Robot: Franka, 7 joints.
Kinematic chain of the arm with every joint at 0, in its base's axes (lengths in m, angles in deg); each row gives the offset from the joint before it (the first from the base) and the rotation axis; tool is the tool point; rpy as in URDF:
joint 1: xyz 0 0 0.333 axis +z
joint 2: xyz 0 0 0 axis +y
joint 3: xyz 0 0 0.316 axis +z
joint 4: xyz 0.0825 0 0 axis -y
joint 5: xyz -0.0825 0 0.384 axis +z
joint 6: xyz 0 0 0 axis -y
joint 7: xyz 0.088 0 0 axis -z
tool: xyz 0 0 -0.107 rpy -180 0 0
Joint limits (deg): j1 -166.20..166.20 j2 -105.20..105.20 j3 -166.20..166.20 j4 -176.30..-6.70 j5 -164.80..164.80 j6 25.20..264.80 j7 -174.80..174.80
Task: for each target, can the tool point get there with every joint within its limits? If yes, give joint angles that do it. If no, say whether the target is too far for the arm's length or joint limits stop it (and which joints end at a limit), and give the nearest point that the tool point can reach.
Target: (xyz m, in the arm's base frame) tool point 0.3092 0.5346 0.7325
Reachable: yes | joints -3.18 63.98 113.41 -86.74 139.21 141.71 18.40
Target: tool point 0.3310 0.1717 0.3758
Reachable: yes | joints -16.23 -3.90 21.70 -149.52 89.31 51.40 110.27
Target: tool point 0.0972 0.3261 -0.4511
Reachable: no: joint limits stop it (at a limit: joint 2) | nearest point 0.0948 0.3180 -0.3586 | short by 0.093 m
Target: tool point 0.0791 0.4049 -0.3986
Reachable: no: joint limits stop it (at a limit: joint 2) | nearest point 0.0769 0.3935 -0.3476 | short by 0.052 m
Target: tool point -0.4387 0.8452 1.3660
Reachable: no: too far | nearest point -0.2679 0.5161 0.9638 | short by 0.547 m
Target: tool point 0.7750 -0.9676 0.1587
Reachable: no: too far | nearest point 0.5311 -0.6631 0.2136 | short by 0.394 m
